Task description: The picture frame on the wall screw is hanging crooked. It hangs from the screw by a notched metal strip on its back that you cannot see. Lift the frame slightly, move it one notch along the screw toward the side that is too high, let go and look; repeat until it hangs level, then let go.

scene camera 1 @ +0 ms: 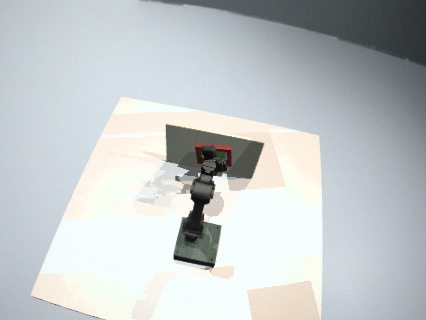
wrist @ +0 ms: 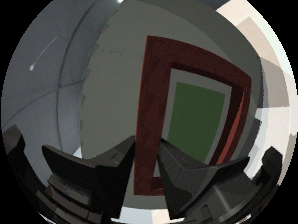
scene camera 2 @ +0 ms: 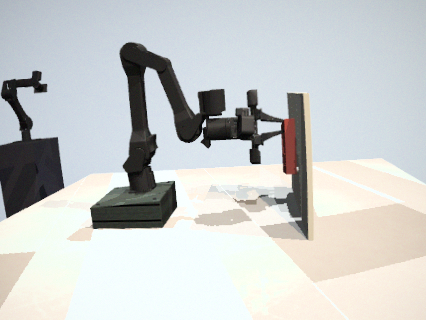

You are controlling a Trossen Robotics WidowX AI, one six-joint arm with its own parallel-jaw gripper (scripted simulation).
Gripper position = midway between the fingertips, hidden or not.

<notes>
The gripper (scene camera 2: pixel 288 126) carries a picture frame (scene camera 2: pixel 289 151). Also in view: a wall panel (scene camera 1: pixel 180 140).
The picture frame shows as well in the wrist view (wrist: pixel 198 101). The gripper is seen too in the wrist view (wrist: pixel 146 141). The wall panel shows as well in the wrist view (wrist: pixel 109 102) and in scene camera 2 (scene camera 2: pixel 298 104).
</notes>
